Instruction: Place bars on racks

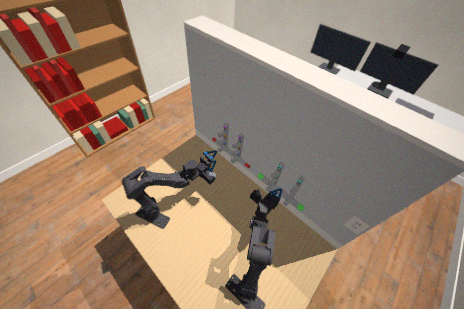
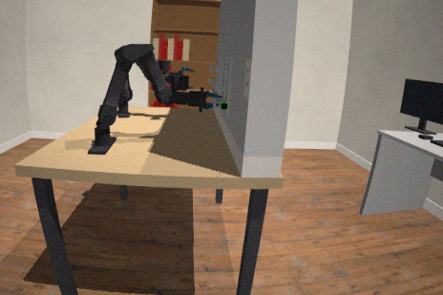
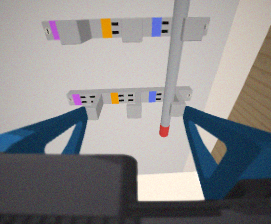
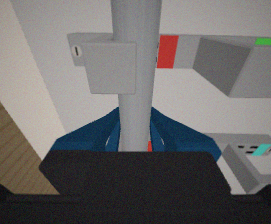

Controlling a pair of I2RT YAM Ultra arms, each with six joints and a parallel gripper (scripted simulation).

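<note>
Now: right hand right at the green-ended bar. Also, from my right hand: grey wall panel (120 mm ahead, 170 mm to the left, 250 mm above).
</note>
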